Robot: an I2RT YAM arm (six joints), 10 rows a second.
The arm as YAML. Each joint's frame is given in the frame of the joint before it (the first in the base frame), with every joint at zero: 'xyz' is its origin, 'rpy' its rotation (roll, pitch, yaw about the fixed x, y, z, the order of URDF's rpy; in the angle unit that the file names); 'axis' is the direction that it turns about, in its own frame. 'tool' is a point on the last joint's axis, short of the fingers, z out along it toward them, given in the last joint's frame.
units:
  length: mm
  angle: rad
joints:
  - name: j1
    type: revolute
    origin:
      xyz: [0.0, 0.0, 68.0]
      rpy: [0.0, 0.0, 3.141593]
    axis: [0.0, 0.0, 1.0]
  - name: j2
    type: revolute
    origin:
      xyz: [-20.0, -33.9, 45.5]
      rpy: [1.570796, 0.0, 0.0]
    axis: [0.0, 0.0, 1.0]
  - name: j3
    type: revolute
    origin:
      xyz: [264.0, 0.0, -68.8]
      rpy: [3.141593, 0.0, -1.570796]
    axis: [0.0, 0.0, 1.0]
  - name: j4
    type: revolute
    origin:
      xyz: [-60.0, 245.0, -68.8]
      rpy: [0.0, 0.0, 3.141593]
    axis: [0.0, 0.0, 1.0]
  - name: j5
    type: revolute
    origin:
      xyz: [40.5, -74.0, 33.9]
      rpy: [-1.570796, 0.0, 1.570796]
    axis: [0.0, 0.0, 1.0]
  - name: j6
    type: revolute
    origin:
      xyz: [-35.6, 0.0, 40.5]
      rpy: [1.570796, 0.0, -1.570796]
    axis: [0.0, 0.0, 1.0]
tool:
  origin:
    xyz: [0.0, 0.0, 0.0]
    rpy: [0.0, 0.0, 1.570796]
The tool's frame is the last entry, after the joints.
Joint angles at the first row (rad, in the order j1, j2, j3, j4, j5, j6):
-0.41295 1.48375 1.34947 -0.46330 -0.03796 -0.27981
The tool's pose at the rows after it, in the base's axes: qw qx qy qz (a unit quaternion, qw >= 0); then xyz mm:
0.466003, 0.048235, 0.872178, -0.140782, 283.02, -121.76, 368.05
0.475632, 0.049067, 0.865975, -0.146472, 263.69, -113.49, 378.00
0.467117, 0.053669, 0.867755, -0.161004, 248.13, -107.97, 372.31
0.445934, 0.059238, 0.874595, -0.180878, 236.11, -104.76, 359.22
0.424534, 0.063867, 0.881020, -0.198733, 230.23, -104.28, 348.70
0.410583, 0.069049, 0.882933, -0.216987, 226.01, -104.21, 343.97
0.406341, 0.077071, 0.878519, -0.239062, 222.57, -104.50, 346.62
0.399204, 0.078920, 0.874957, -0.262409, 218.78, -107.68, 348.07
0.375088, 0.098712, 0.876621, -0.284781, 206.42, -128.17, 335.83
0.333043, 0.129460, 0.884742, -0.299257, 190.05, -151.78, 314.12
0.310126, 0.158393, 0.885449, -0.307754, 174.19, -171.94, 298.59
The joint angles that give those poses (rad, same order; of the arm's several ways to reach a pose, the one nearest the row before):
-0.41256 1.37426 1.34718 -0.52778 -0.05435 -0.27180
-0.41255 1.29836 1.32125 -0.55256 -0.04939 -0.27103
-0.41256 1.23462 1.25788 -0.56057 -0.01620 -0.27981
-0.41294 1.18580 1.18542 -0.56668 0.03376 -0.29621
-0.41410 1.16523 1.14156 -0.57353 0.07953 -0.31148
-0.41448 1.15109 1.11868 -0.57776 0.12302 -0.32254
-0.41447 1.13890 1.11790 -0.57773 0.16995 -0.32940
-0.42781 1.12973 1.11450 -0.57319 0.20391 -0.35724
-0.52741 1.12097 1.06565 -0.54760 0.19396 -0.40533
-0.64717 1.12479 0.99929 -0.52968 0.18368 -0.44728
-0.75588 1.13166 0.94892 -0.49381 0.15889 -0.47817

